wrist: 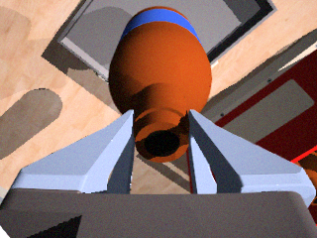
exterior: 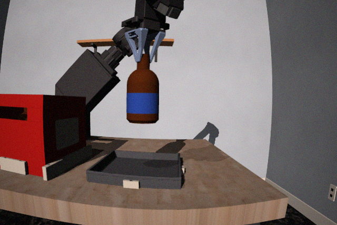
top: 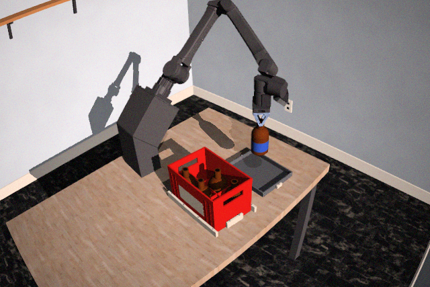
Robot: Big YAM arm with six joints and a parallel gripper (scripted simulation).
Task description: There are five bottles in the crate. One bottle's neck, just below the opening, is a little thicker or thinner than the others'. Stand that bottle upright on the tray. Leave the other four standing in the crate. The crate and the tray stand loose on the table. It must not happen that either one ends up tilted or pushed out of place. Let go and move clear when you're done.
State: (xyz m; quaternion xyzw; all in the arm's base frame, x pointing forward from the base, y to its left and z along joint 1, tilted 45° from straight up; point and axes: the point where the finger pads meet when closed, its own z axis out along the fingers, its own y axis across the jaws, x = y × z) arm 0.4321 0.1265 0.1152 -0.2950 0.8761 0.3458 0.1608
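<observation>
My gripper is now 25 cm above the dark grey tray. Also, from my hand: red crate (2 cm behind, 28 cm to the right, 18 cm below).
</observation>
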